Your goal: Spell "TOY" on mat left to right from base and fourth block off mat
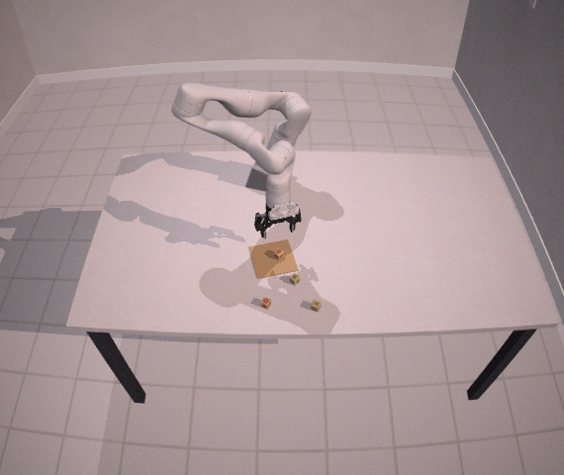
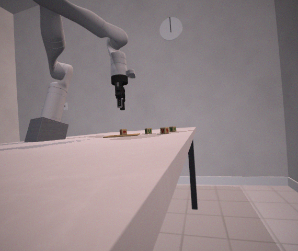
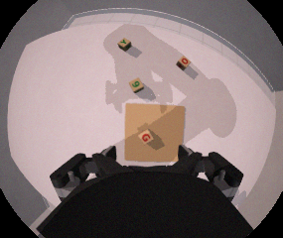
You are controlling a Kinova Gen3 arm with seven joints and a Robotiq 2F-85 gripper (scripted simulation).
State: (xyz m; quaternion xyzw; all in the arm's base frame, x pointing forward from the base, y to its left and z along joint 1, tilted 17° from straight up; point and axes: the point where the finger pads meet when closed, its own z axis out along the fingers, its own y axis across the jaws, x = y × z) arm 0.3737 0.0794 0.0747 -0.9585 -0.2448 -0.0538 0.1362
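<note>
My gripper is now 12 cm above the mat, 1 cm to the left of it and 1 cm short of it.
</note>
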